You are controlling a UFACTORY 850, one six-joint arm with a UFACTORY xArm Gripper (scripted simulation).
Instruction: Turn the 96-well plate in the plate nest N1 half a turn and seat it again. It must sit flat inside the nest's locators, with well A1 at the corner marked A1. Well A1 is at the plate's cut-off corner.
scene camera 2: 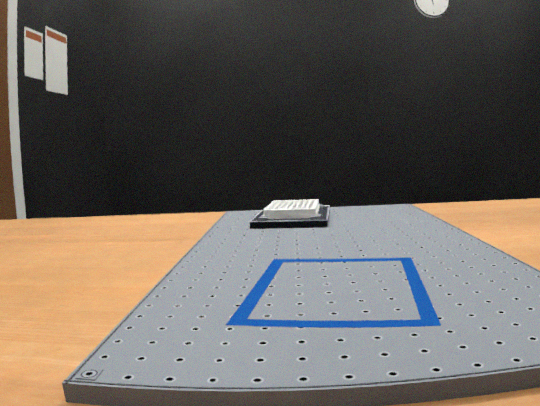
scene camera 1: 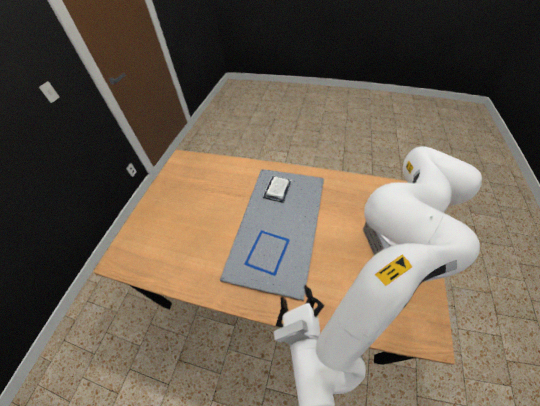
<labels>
A white 96-well plate (scene camera 2: 280, 209) is 72 cm from the lens. A plate nest N1 (scene camera 2: 271, 223): 71 cm from the lens.
</labels>
